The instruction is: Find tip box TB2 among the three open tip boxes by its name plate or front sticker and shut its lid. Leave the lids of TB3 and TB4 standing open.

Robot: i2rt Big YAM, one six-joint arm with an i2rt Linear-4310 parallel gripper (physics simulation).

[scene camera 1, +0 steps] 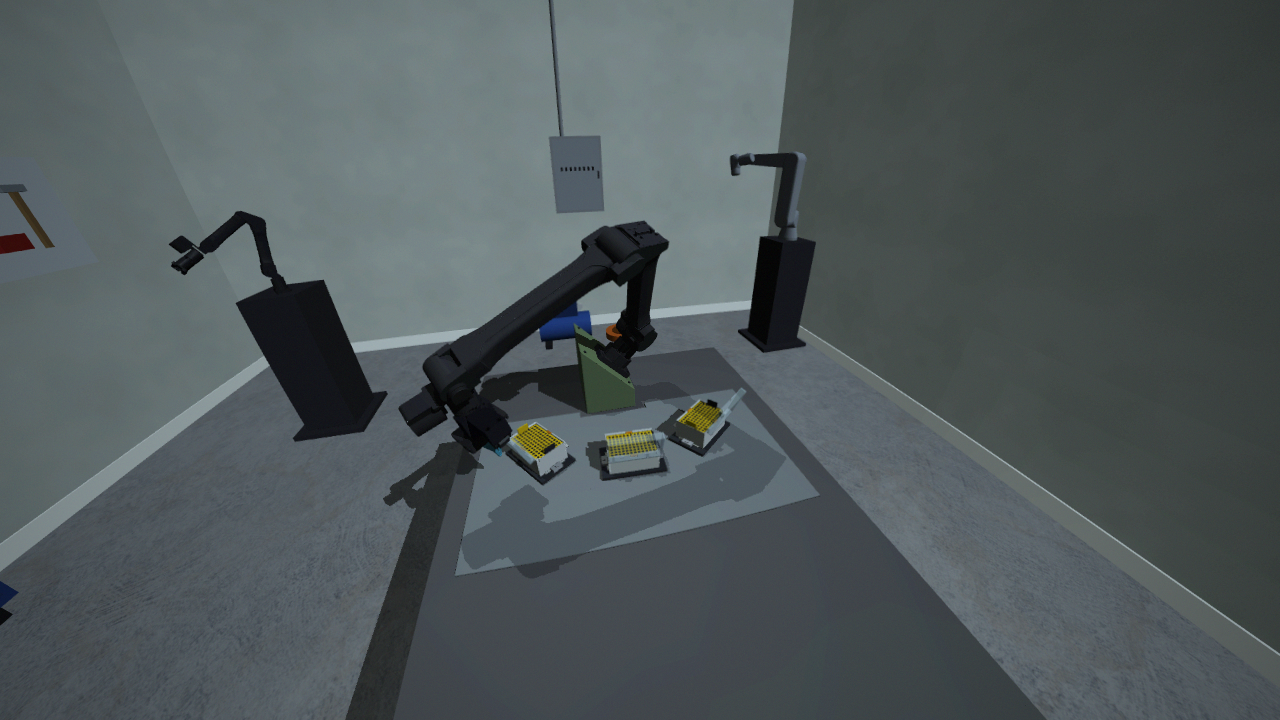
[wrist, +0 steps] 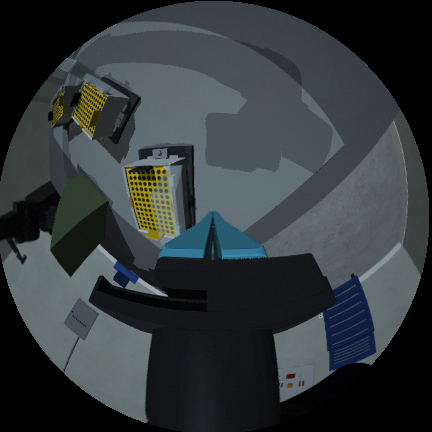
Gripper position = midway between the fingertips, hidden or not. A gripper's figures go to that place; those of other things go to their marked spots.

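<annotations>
Clear lid [wrist: 167,197], 0.09 m from the lens. My gripper [wrist: 212,216], 0.13 m from the lens. Marked spots on the clear lid and a pale mat [wrist: 257,135], 0.16 m apart. Pale mat, 0.21 m from the lens.
</annotations>
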